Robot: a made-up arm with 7 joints.
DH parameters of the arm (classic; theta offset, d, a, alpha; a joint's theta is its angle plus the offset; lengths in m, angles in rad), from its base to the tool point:
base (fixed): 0 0 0 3.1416
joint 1: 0 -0.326 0 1.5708
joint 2: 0 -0.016 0 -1.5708
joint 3: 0 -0.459 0 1.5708
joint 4: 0 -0.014 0 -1.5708
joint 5: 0 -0.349 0 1.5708
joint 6: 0 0 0 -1.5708
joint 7: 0 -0.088 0 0
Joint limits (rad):
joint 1: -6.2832..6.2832
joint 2: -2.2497..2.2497
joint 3: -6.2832..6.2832
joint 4: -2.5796..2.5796
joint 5: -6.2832..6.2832
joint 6: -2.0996..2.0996
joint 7: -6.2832..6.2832
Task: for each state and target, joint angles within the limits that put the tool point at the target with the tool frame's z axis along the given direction. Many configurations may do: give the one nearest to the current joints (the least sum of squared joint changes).
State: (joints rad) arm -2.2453 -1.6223 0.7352 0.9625 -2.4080 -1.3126 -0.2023
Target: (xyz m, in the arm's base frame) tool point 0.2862 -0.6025 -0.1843 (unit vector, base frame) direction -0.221 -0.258 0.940
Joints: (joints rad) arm -1.8125 -2.1293 1.4958 0.2684 -1.6929 -1.1874 -0.2023
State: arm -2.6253 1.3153 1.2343 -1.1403 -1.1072 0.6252 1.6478
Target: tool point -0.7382 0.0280 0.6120 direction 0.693 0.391 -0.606
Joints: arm -2.7345 1.4680 0.9916 -0.9321 -1.0808 -0.1323 1.6478
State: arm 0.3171 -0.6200 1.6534 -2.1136 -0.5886 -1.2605 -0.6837
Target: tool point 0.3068 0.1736 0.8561 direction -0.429 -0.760 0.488
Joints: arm 0.7047 -0.1095 2.2416 -1.2928 -0.8677 -1.1733 -0.6837
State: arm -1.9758 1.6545 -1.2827 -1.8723 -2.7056 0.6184 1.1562
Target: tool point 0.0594 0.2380 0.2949 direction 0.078 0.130 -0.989
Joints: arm -2.3449 2.2497 -1.5465 -2.5121 -2.1474 1.1037 1.1562
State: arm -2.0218 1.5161 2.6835 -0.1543 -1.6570 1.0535 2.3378
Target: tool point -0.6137 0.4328 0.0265 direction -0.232 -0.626 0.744
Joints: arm -2.4810 1.6769 2.6129 -0.5684 -1.6825 1.1636 2.3378
